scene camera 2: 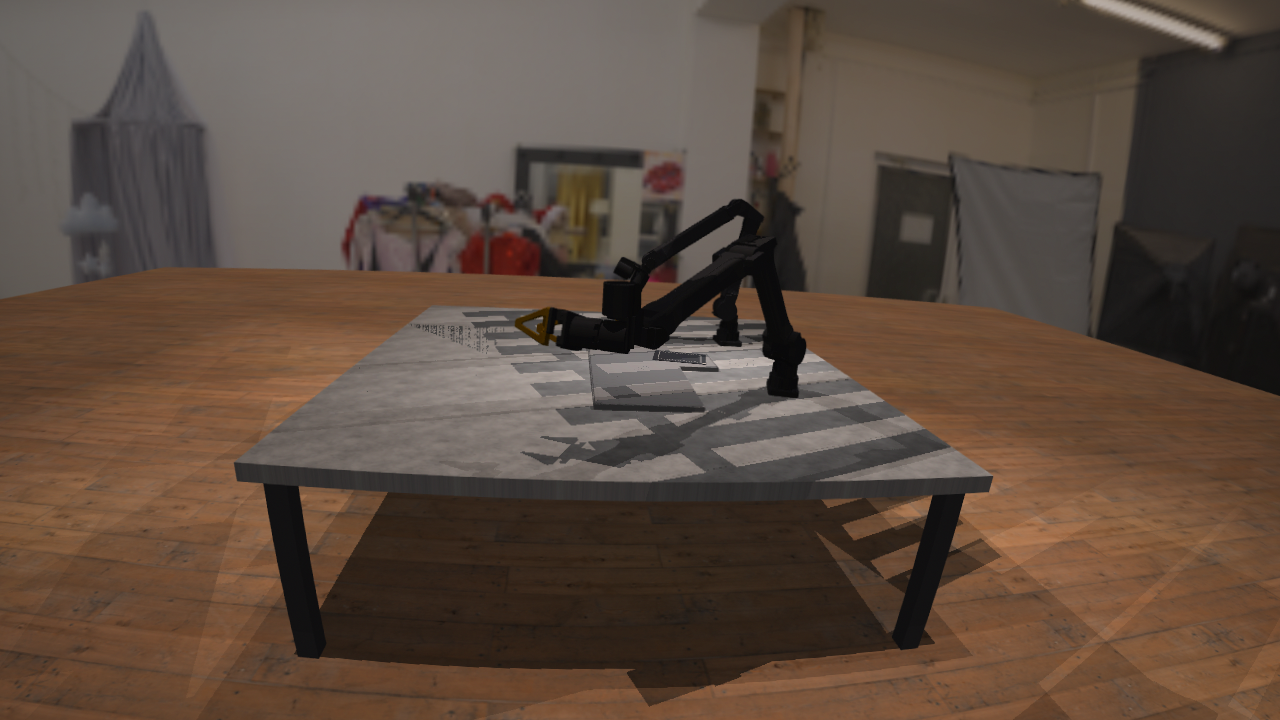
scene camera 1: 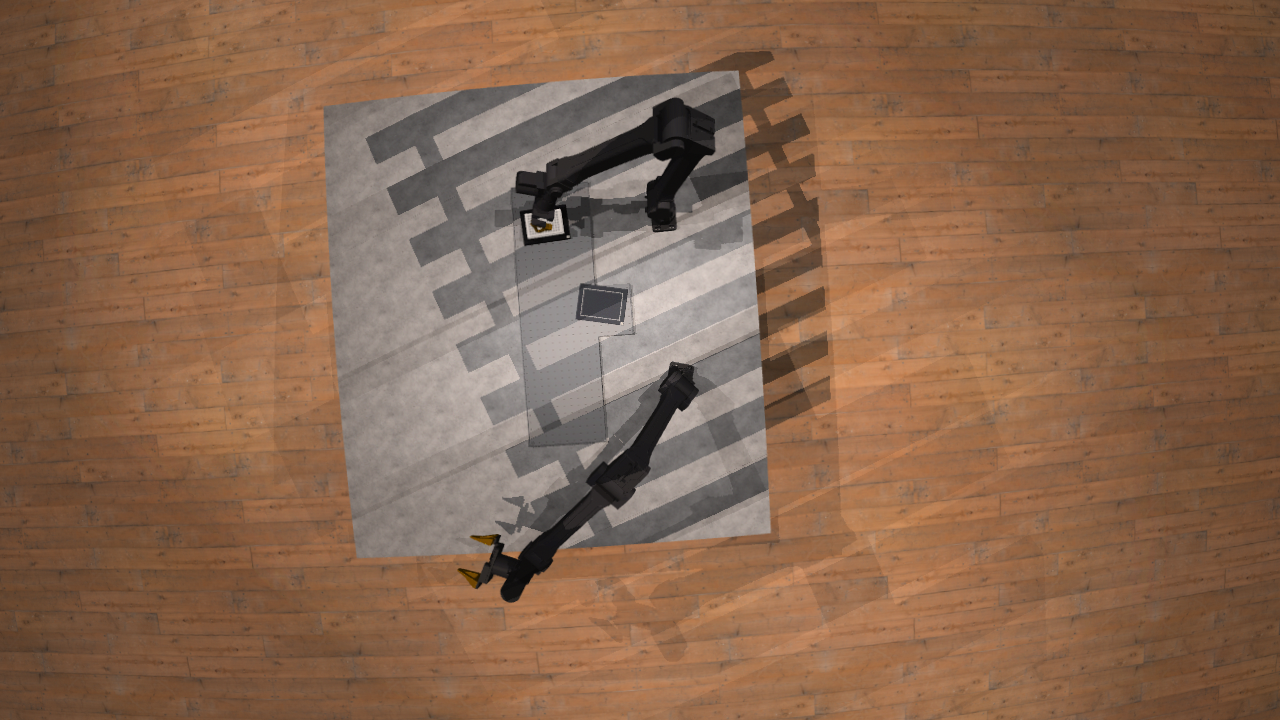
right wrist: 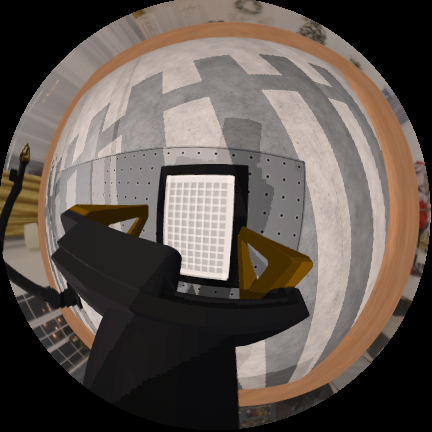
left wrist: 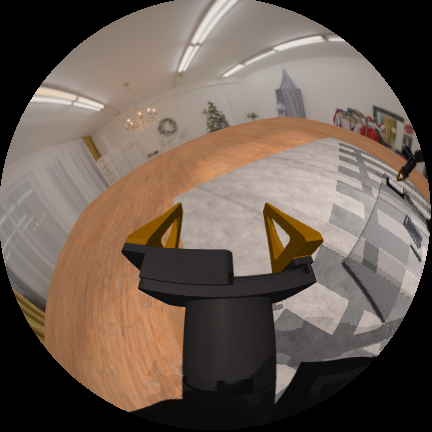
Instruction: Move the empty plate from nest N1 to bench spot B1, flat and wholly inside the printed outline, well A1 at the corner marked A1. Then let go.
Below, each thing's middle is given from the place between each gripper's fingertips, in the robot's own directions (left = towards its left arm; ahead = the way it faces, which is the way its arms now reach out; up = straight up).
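Scene:
With the white well plate (right wrist: 197, 219), my left hand is 1020 mm to the left of it, 290 mm past it and 220 mm above it.
The plate is 3 cm below my right hand and 1 cm behind it.

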